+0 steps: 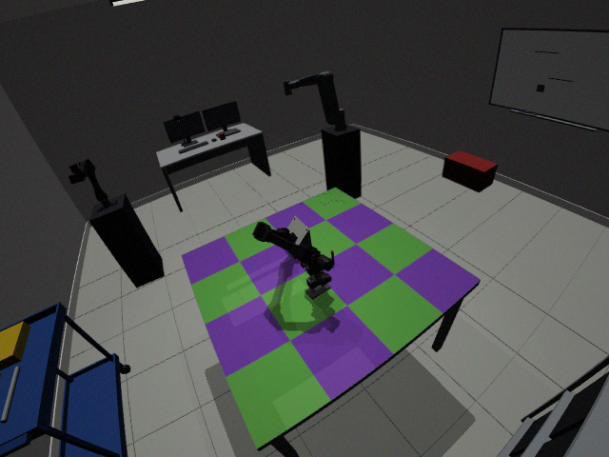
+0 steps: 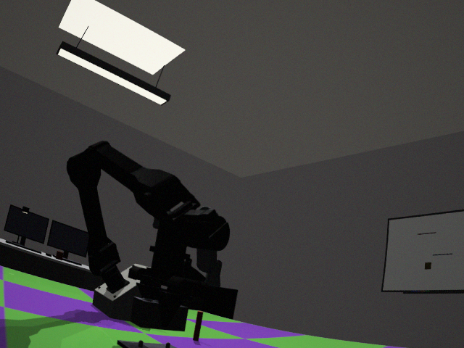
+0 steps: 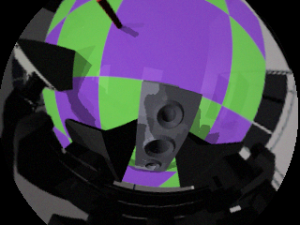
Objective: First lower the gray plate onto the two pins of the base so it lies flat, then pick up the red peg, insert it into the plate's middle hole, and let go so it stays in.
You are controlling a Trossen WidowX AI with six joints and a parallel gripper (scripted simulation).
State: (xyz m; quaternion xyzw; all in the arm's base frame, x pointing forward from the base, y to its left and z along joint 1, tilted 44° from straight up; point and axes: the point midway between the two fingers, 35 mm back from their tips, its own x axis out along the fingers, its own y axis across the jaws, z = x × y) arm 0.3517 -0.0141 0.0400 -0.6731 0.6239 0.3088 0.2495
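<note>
My gripper tip is 50 mm above the dark base. Round my gripper tip: gray plate: 30 mm above; red peg: 130 mm behind, 180 mm to the left, 20 mm below.
</note>
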